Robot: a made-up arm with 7 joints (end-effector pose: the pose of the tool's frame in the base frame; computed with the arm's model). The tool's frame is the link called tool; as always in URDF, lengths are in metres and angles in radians.
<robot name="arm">
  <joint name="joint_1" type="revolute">
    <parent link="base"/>
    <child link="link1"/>
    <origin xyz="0 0 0.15"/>
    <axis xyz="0 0 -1"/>
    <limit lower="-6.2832" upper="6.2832"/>
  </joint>
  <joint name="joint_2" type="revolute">
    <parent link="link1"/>
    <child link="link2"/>
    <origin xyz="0 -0.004 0.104"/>
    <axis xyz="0 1 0"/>
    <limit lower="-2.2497" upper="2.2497"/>
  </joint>
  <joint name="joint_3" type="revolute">
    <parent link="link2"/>
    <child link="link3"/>
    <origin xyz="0 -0.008 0.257"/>
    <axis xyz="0 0 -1"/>
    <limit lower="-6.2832" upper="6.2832"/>
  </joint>
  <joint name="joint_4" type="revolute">
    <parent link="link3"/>
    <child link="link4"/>
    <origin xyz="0 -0.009 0.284"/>
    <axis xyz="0 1 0"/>
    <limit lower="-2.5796" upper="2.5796"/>
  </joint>
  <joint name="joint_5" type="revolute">
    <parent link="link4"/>
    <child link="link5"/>
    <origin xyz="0 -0.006 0.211"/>
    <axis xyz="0 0 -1"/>
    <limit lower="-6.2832" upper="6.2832"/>
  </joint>
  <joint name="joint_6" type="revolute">
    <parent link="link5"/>
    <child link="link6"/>
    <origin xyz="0 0 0.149"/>
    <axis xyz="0 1 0"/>
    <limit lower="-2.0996" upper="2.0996"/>
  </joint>
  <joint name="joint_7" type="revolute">
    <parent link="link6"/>
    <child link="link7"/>
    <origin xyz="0 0 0.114"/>
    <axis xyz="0 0 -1"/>
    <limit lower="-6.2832" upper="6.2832"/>
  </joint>
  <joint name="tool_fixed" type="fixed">
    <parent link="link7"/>
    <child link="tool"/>
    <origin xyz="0 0 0" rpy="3.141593 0 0"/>
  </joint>
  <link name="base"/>
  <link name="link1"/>
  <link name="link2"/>
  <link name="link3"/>
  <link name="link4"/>
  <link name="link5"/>
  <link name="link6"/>
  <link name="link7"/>
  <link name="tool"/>
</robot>
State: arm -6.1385 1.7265 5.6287 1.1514 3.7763 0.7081 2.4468
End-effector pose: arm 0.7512 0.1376 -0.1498 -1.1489 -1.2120 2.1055
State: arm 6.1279 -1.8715 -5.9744 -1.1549 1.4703 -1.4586 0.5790
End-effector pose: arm -0.5839 0.0970 -0.2339 1.4399 1.0716 -0.6970
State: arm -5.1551 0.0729 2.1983 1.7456 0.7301 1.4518 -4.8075
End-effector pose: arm -0.3288 0.1222 0.6664 0.5586 -0.6361 1.3096
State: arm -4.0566 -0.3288 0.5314 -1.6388 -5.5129 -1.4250 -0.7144
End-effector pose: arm 0.4338 0.1860 0.5727 -0.8851 -0.3020 -0.1084
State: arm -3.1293 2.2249 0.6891 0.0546 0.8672 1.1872 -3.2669
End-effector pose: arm -0.7382 0.1523 -0.3246 0.2345 1.6294 -1.9214
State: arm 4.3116 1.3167 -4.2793 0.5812 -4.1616 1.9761 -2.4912
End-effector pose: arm -0.2236 0.7420 0.6070 -2.2966 -0.8595 -1.5222
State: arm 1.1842 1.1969 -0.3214 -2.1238 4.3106 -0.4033 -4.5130
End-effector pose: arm -0.1199 -0.2177 0.7088 -2.5097 1.0595 -1.5146
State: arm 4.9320 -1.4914 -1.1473 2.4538 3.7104 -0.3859 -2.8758
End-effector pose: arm -0.2430 -0.0957 0.4108 1.8072 -0.3116 0.2685
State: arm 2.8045 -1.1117 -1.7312 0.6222 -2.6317 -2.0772 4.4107
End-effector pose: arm 0.6950 -0.0142 0.6018 -1.6408 -1.3129 -2.1862
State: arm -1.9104 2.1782 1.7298 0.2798 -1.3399 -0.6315 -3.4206
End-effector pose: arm -0.1847 0.8466 -0.2256 1.3939 -1.2125 1.5844
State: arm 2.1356 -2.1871 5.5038 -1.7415 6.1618 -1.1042 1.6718
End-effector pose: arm -0.1742 0.2935 -0.1704 1.8141 1.8306 1.5959
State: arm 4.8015 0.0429 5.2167 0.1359 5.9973 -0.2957 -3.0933
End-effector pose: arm 0.0029 0.0801 1.2615 3.0213 -0.5578 -0.2539
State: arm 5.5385 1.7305 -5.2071 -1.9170 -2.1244 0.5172 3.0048
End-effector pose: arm 0.0254 0.5332 0.3663 1.9193 0.3339 1.6631
